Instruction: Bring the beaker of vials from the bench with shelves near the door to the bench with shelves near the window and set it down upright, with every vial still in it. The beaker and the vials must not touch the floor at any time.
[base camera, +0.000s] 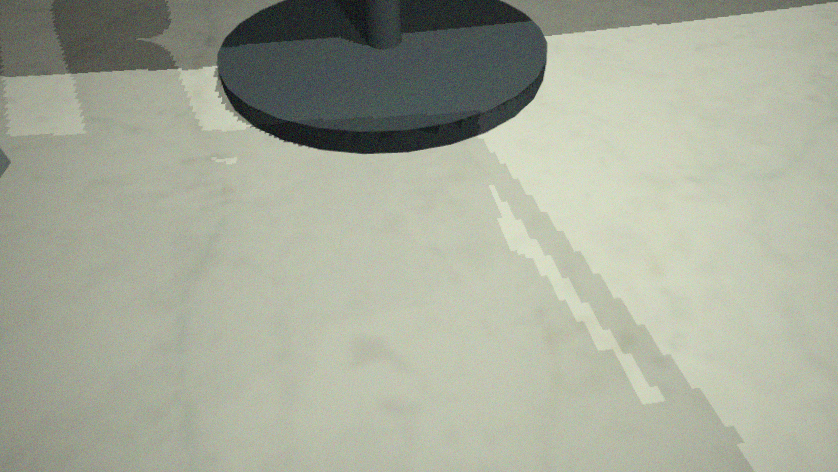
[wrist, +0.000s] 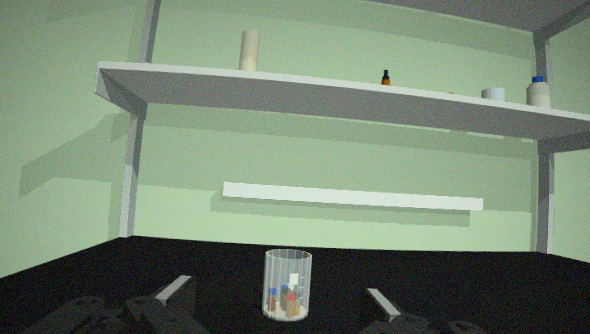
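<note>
The clear beaker (wrist: 288, 267) stands upright on the black bench top (wrist: 450, 285) in the lower middle of the wrist view. Several small brown vials (wrist: 291, 306) with blue, red and white caps are inside it, near its bottom. My gripper (wrist: 278, 302) is open and empty, with one finger at the lower left and one at the lower right. The beaker appears between the fingers in the picture but looks small, some way beyond the fingertips. The beaker does not show in the base camera view.
A grey shelf (wrist: 325, 102) spans above the bench, carrying a beige cylinder (wrist: 249, 51), a dark-capped orange bottle (wrist: 385, 78), a pale cup (wrist: 493, 94) and a blue-capped bottle (wrist: 538, 95). A white rail (wrist: 350, 196) is on the wall. A round dark pedestal base (base camera: 381, 82) stands on the floor.
</note>
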